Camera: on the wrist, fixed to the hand. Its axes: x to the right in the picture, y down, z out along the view.
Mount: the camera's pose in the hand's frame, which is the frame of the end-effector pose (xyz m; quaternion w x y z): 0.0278 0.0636 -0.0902 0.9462 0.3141 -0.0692 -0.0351
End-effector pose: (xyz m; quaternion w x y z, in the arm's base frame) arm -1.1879 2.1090 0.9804 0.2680 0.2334 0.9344 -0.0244
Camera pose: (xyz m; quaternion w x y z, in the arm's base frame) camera -1.2243 2.1928 1.0484 0.2441 0.2705 0.8661 -0.3421
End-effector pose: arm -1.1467 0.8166 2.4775 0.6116 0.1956 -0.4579 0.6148
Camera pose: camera -1.1820 0.9155 2.4337 0.5072 0.4358 -0.2756 0.6906
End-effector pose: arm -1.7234 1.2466 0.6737 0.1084 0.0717 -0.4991 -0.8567
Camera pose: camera -1.7222 1.1333 0.6843 0.0154 0.0601 -0.7464 -0.6626
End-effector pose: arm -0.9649 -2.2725 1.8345 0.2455 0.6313 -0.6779 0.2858
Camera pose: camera -1.0331 -2.2270 1.9134 0.0029 -0.7180 0.5465 -0.4310
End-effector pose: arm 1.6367 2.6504 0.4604 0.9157 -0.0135 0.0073 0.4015
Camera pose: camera 1.6085 2.7111 0.3684 0.8853 0.3024 0.0692 0.3464
